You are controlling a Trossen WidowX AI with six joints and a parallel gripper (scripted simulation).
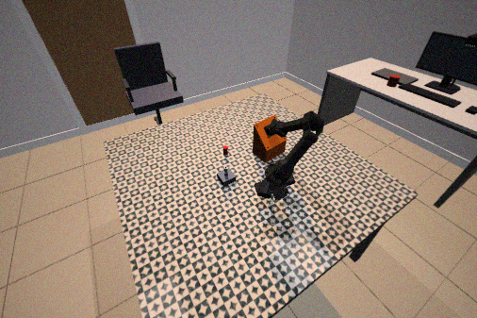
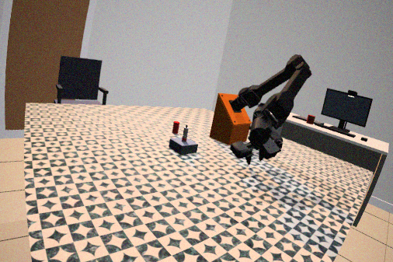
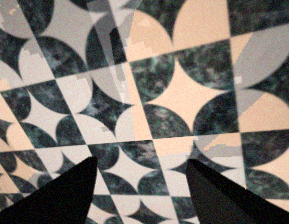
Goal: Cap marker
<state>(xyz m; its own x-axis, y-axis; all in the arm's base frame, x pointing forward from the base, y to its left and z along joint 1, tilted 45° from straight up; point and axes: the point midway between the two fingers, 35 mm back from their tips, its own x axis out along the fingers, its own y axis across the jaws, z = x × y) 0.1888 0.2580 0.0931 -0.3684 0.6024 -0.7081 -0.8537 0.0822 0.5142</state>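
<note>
The red cap is 39 cm to the right of my gripper tip, 4 cm ahead of it and 1 cm above it. The rest, counted from my gripper tip: dark holder block 22 cm to the right, 15 cm ahead.
</note>
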